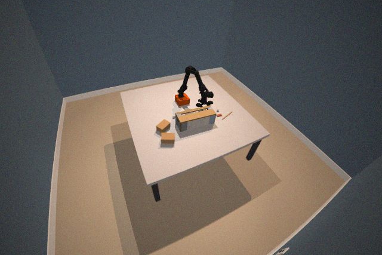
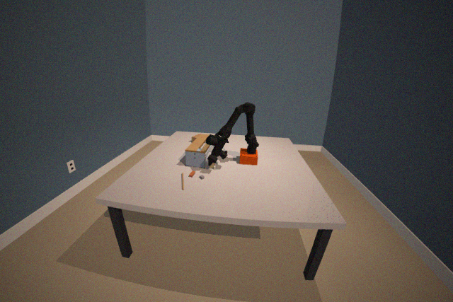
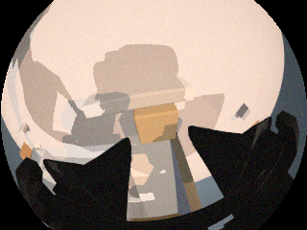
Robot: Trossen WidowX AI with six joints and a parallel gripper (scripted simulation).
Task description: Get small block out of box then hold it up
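Right now the small tan block is 2 cm behind my gripper tip and 1 cm below it. Also, from my gripper tip: clear-fronted box: 17 cm to the right, 5 cm ahead, 4 cm above; then thin wooden stick: 21 cm to the left, 14 cm ahead, 2 cm below; then small grey piece: 16 cm to the left, 3 cm ahead, 2 cm below.
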